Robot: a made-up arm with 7 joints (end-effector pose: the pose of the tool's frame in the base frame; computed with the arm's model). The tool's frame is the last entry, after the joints.
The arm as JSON. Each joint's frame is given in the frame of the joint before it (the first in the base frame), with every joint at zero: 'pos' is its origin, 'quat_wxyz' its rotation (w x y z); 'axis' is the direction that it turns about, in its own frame. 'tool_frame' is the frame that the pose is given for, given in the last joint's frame.
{
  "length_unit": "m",
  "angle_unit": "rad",
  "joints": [
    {
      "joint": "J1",
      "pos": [
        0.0,
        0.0,
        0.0
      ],
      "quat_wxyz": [
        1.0,
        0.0,
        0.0,
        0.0
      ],
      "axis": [
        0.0,
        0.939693,
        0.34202
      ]
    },
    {
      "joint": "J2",
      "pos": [
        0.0,
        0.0,
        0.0
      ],
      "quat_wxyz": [
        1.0,
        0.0,
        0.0,
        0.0
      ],
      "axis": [
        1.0,
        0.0,
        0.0
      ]
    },
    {
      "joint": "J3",
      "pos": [
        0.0,
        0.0,
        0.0
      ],
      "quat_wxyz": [
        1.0,
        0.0,
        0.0,
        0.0
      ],
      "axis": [
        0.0,
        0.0,
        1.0
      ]
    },
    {
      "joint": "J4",
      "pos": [
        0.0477,
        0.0,
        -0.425
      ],
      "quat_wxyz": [
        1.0,
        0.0,
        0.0,
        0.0
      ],
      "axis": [
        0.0,
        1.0,
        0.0
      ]
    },
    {
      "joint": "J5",
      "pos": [
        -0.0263,
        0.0,
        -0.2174
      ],
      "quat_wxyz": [
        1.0,
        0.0,
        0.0,
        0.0
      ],
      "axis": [
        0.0,
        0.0,
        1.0
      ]
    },
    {
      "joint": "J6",
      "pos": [
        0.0,
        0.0,
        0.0
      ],
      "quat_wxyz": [
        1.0,
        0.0,
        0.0,
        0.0
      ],
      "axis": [
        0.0,
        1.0,
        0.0
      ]
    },
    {
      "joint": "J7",
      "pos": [
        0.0,
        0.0,
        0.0
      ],
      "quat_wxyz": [
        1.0,
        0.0,
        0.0,
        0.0
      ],
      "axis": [
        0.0,
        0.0,
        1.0
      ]
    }
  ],
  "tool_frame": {
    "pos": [
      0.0,
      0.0,
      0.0
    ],
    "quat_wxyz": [
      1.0,
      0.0,
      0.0,
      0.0
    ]
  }
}
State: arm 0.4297 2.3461 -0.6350 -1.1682 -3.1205 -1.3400 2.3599
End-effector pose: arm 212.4 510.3 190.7 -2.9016 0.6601 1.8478
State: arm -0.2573 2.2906 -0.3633 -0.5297 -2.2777 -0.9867 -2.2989
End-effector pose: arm 75.6 493.3 401.1 1.8910 -1.5407 0.0196
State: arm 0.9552 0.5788 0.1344 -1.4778 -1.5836 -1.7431 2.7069
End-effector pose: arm -218.4 294.5 -395.3 -1.0171 0.6285 0.1198
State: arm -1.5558 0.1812 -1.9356 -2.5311 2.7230 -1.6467 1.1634
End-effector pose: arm 226.9 -184.1 -144.2 -1.2942 0.8028 0.6709
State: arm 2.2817 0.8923 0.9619 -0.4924 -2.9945 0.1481 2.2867
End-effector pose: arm -414.6 300.3 387.0 -2.9317 1.2366 2.3930
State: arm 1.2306 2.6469 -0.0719 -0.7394 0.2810 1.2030 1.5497
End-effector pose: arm 427.4 443.0 125.4 2.5083 -0.2025 -0.6665
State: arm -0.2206 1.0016 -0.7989 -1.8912 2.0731 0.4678 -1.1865
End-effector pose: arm 269.8 202.9 -316.8 -0.4334 -1.1345 -0.7910
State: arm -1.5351 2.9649 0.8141 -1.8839 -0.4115 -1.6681 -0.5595
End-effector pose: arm -420.5 -41.4 192.9 -1.5860 -0.1893 1.6222
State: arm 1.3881 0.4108 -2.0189 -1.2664 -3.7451 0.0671 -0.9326
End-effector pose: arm -538.7 -182.3 -56.4 -2.1296 1.4169 -0.9406
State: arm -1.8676 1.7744 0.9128 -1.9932 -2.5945 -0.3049 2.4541
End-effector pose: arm -188.3 325.8 232.0 -2.0469 0.3055 -1.4772
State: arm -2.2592 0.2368 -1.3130 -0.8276 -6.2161 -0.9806 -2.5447
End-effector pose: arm 407.2 -369.8 288.6 -1.2783 0.0924 -0.4623
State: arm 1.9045 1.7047 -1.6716 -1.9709 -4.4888 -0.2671 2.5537
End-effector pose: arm -302.1 237.9 227.3 -1.1700 -1.4104 -1.4146
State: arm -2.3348 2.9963 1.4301 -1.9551 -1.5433 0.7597 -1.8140
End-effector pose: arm -346.9 48.3 -282.5 0.2555 0.6633 2.4607
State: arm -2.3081 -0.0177 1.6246 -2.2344 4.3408 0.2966 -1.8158
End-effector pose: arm 286.3 17.8 265.0 1.4064 -0.1389 0.1028
